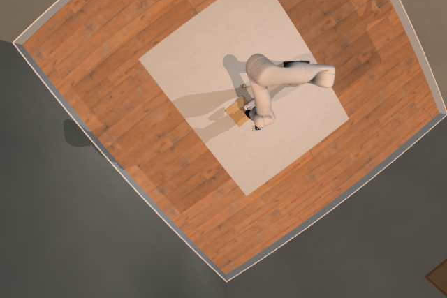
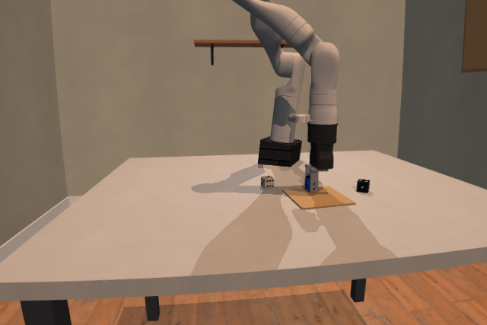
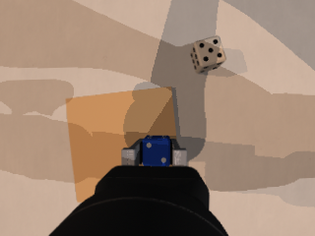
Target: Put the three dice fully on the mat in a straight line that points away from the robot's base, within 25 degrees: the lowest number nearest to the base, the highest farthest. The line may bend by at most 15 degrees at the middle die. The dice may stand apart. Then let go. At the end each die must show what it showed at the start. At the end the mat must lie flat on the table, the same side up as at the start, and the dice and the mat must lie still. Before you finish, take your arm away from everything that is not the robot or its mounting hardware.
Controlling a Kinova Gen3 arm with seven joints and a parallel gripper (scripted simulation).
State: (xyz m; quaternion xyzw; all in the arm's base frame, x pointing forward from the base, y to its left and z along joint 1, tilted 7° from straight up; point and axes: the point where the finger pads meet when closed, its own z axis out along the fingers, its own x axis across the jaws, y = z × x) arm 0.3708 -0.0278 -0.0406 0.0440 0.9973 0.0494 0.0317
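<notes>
Right now the blue die is right at my hand. The rest, counted from my hand: white die (11 cm to the right, 7 cm behind, 1 cm below); then mat (5 cm ahead, 2 cm below).
</notes>
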